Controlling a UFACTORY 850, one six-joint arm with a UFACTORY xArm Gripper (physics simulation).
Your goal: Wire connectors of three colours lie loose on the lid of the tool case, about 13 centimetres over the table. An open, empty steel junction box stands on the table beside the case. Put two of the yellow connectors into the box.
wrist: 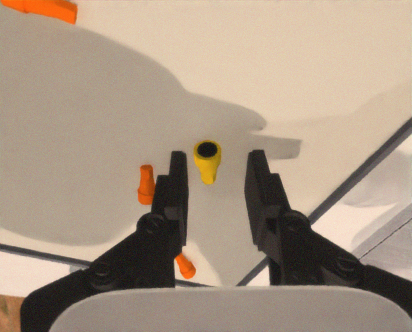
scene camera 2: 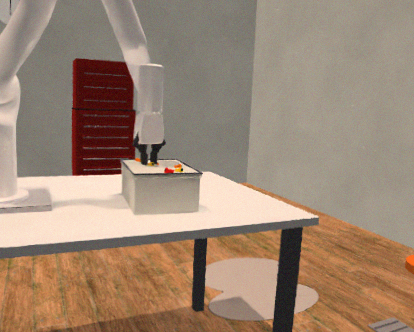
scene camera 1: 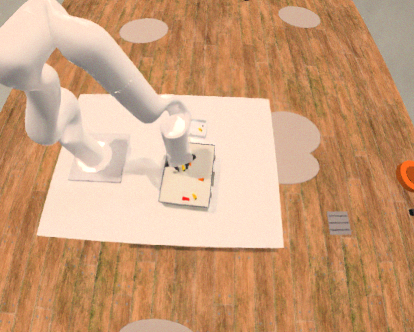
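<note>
A yellow connector (wrist: 207, 162) (scene camera 1: 183, 168) lies on the lid of the tool case (scene camera 1: 175, 192) (scene camera 2: 160, 192) (wrist: 300, 60). My gripper (wrist: 216, 170) (scene camera 1: 181, 169) (scene camera 2: 149, 163) is partly open, low over the lid. In the wrist view its fingertips stand either side of this connector, with gaps on both sides and the left finger nearer. Another yellow connector (scene camera 1: 194, 196) (scene camera 2: 178, 170) lies near the lid's front edge. The junction box (scene camera 1: 198, 136) stands behind the case in scene camera 1, with a yellow piece (scene camera 1: 200, 130) and a small dark spot inside; scene camera 2 does not show it.
An orange connector (wrist: 146, 185) lies close outside the left finger. Another orange one (wrist: 186, 266) is partly hidden by that finger. A third (wrist: 50, 10) is at the top left. A red connector (scene camera 1: 185, 199) (scene camera 2: 169, 171) lies beside the front yellow one.
</note>
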